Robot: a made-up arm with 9 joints. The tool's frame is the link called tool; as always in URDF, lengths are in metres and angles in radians. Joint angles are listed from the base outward. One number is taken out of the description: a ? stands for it. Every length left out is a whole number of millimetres.
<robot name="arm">
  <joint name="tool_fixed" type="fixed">
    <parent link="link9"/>
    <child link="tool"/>
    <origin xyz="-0.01 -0.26 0" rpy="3.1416 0 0"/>
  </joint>
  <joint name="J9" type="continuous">
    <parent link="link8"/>
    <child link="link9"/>
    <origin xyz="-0.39 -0.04 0" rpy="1.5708 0 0"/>
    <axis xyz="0 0 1"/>
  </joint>
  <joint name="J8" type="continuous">
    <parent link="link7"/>
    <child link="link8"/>
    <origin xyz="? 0.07 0" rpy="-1.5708 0 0"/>
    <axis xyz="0 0 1"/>
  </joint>
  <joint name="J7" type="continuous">
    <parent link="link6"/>
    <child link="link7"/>
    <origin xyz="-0.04 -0.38 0" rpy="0 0 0"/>
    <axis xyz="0 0 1"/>
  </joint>
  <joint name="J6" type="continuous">
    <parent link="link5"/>
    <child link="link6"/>
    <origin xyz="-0.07 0.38 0" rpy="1.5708 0 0"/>
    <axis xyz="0 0 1"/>
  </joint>
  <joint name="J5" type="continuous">
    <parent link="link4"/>
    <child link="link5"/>
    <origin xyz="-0.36 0.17 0" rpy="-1.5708 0 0"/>
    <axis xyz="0 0 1"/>
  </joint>
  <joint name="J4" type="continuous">
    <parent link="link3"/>
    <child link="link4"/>
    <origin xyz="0.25 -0.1 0" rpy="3.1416 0 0"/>
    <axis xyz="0 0 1"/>
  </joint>
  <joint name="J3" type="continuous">
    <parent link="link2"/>
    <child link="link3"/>
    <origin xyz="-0.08 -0.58 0" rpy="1.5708 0 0"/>
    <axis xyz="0 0 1"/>
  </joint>
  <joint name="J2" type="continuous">
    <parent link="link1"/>
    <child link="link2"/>
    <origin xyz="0.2 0.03 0" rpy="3.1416 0 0"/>
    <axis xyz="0 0 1"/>
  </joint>
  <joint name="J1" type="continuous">
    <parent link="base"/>
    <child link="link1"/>
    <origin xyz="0 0.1 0.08" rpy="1.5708 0 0"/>
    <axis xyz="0 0 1"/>
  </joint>
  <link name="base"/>
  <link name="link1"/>
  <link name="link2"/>
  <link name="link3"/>
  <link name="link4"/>
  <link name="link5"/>
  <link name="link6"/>
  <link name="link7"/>
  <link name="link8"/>
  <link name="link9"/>
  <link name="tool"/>
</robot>
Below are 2 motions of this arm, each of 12 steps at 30 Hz.
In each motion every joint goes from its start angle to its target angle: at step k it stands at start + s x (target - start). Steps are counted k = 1, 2, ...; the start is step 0. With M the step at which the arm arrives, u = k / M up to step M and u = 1 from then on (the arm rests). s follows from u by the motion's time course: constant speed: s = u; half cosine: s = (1 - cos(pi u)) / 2; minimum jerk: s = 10 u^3 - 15 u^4 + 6 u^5.
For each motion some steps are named. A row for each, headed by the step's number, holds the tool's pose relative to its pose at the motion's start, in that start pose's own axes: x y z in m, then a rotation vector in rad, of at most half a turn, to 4 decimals.
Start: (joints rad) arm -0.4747 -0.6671 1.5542 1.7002 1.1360 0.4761 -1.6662 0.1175 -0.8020
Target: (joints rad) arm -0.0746 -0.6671 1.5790 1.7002 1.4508 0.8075 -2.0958 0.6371 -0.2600
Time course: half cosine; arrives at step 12
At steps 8, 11, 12:
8: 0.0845 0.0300 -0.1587 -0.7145 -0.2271 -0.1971
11: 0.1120 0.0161 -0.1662 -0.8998 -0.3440 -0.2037
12: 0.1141 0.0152 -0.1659 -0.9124 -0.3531 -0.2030

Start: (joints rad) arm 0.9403 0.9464 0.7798 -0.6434 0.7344 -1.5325 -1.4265 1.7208 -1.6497
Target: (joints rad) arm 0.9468 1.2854 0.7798 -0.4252 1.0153 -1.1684 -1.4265 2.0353 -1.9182
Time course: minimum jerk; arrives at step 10
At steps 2, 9, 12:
2: -0.0242 0.0116 -0.0091 -0.0026 0.0418 0.0302
9: -0.4737 0.0908 0.0658 0.0155 0.6948 0.5821
12: -0.4776 0.0905 0.0684 0.0163 0.7005 0.5875

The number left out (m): 0.05
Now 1 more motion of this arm.
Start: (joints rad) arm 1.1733 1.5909 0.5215 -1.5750 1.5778 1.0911 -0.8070 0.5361 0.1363
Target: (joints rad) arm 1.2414 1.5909 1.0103 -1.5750 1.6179 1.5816 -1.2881 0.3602 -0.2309
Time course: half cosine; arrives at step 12
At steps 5, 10, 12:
5: 0.0394 -0.1324 -0.0330 0.1513 0.1266 0.0643
10: 0.0544 -0.3514 -0.1352 0.4148 0.2839 0.1673
12: 0.0517 -0.3778 -0.1515 0.4487 0.2995 0.1796

